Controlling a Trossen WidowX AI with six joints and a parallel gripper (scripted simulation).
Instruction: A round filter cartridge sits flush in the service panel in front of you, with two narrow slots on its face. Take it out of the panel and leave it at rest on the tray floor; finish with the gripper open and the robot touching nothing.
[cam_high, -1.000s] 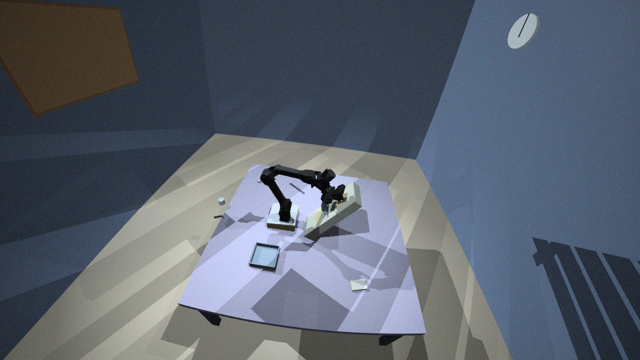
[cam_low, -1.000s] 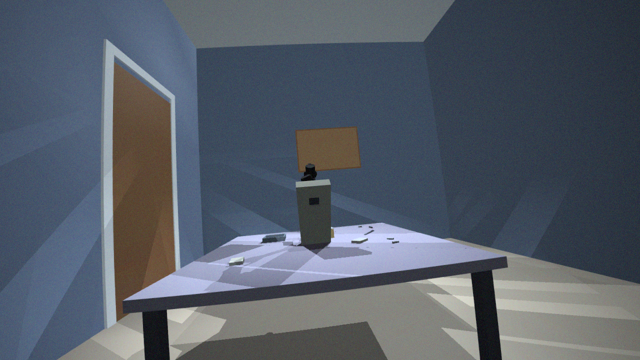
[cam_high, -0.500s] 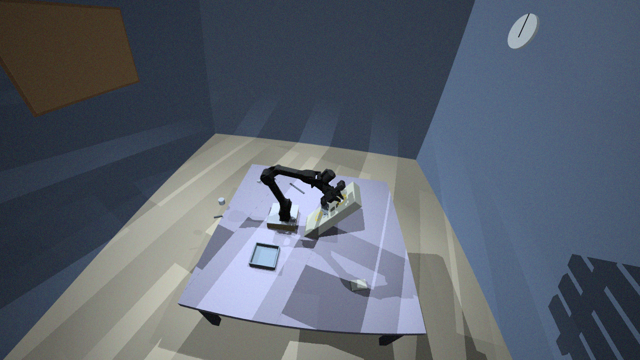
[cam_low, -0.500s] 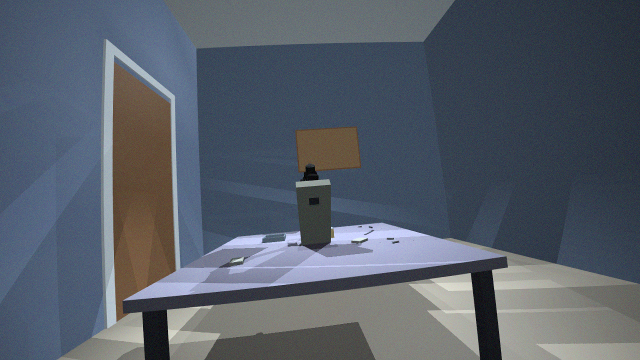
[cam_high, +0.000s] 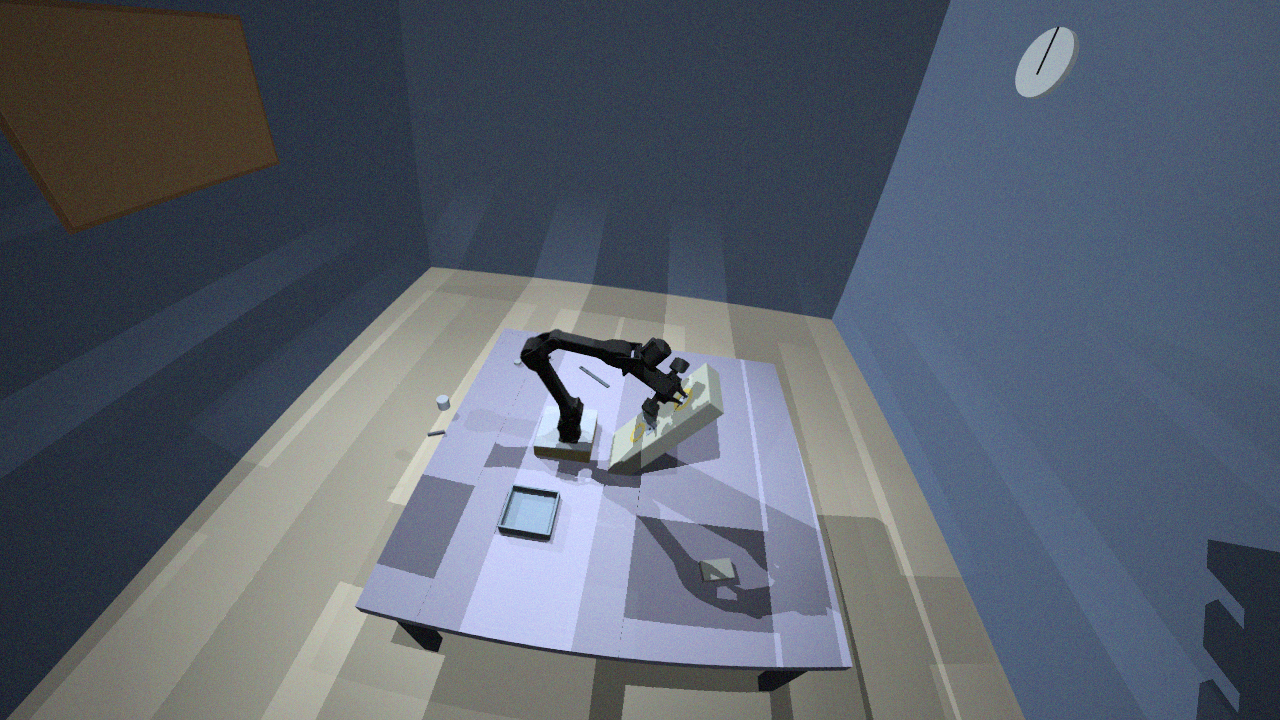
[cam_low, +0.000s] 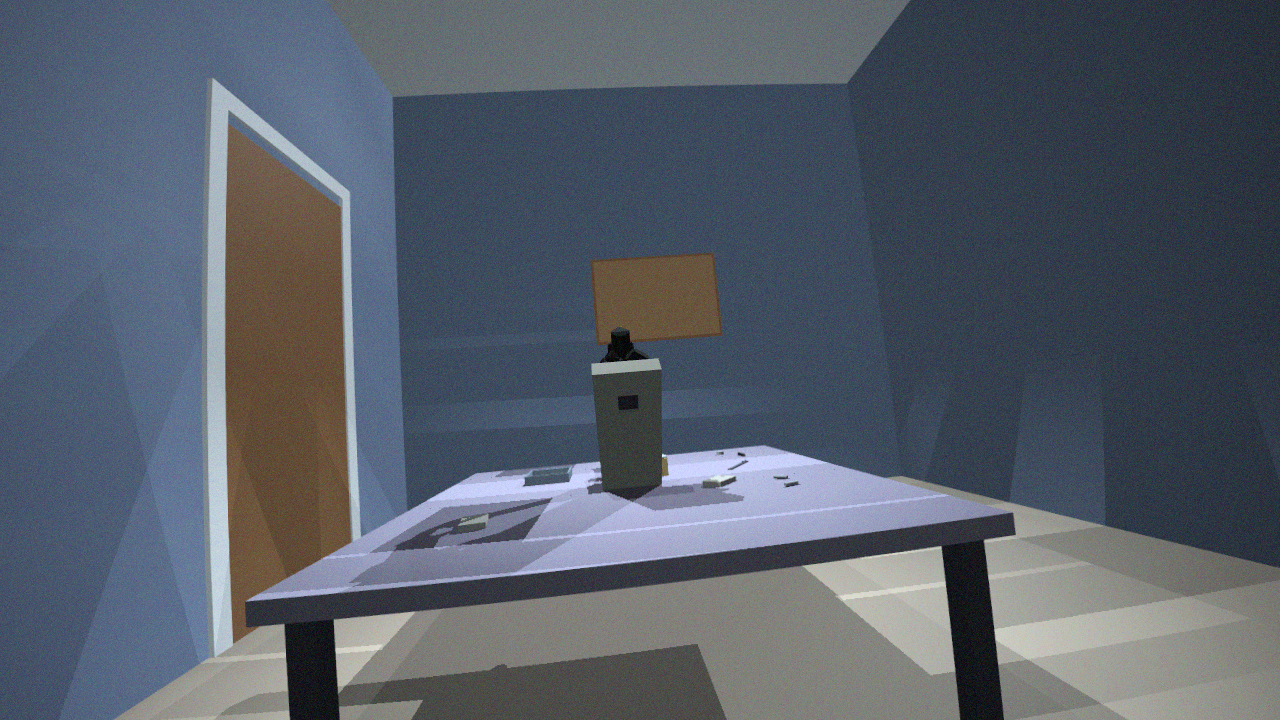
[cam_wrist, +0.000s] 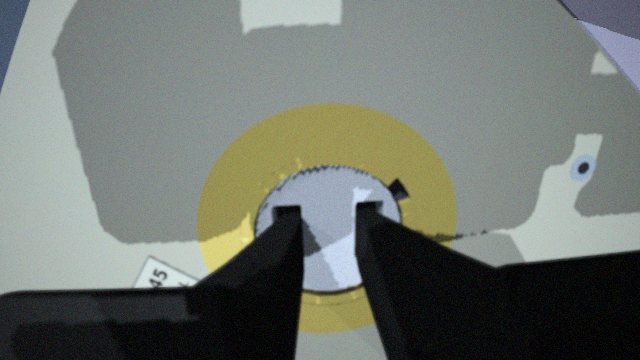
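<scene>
Right now my gripper tip is 1 cm short of the round filter cartridge and 1 cm above it. The rest, counted from my gripper tip: blue-floored tray: 40 cm behind, 30 cm to the right, 27 cm below.
</scene>
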